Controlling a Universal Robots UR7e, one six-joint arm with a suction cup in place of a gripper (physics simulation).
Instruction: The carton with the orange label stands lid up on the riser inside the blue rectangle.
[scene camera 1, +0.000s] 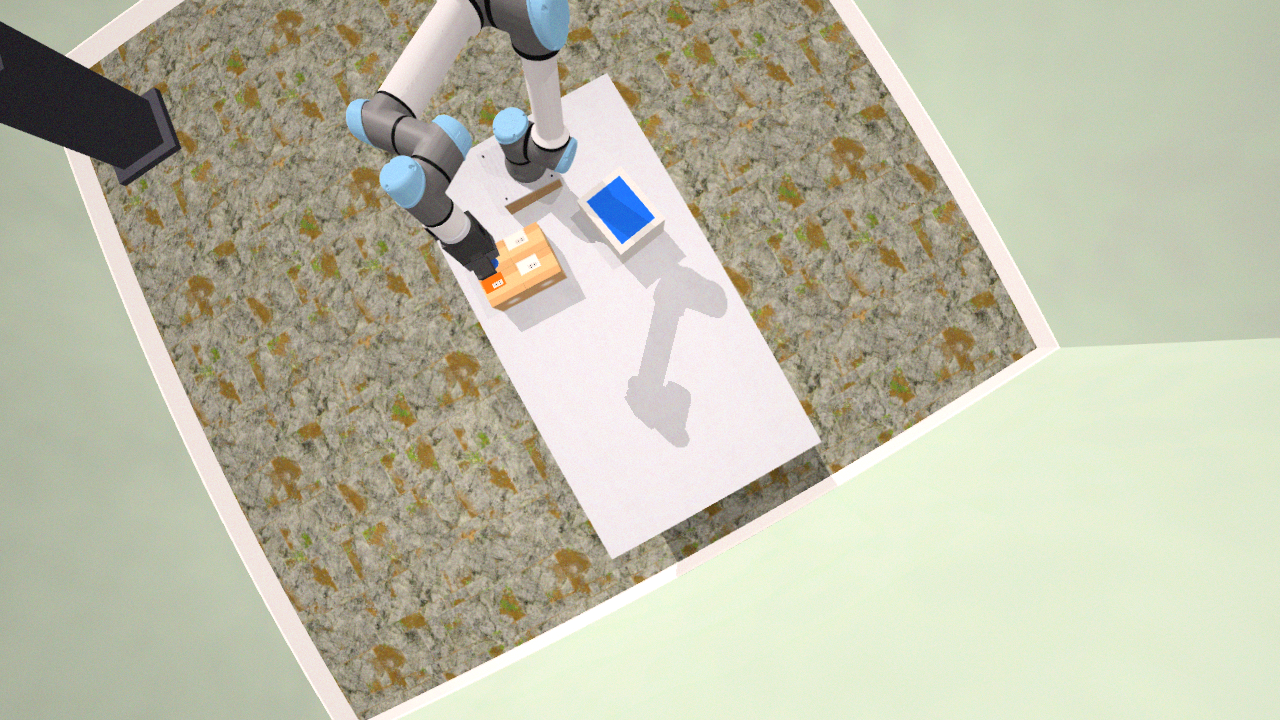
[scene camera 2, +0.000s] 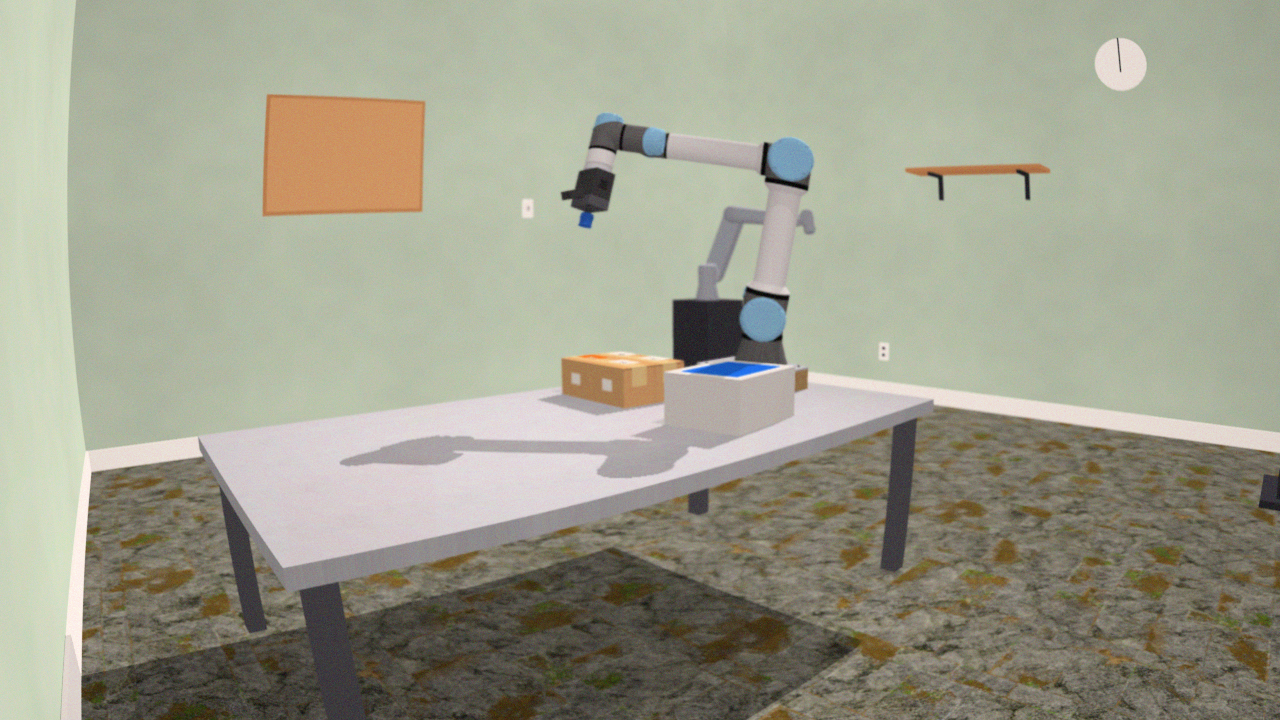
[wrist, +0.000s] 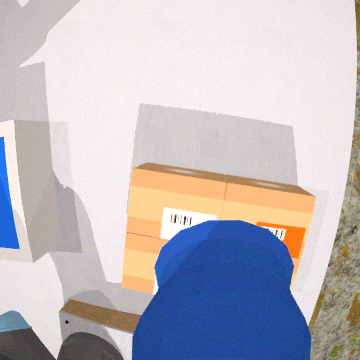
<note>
The suction cup (wrist: 219, 282) holds nothing. A white riser (scene camera 2: 729, 397) rests on the table.
The white riser shows as well in the wrist view (wrist: 37, 230).
</note>
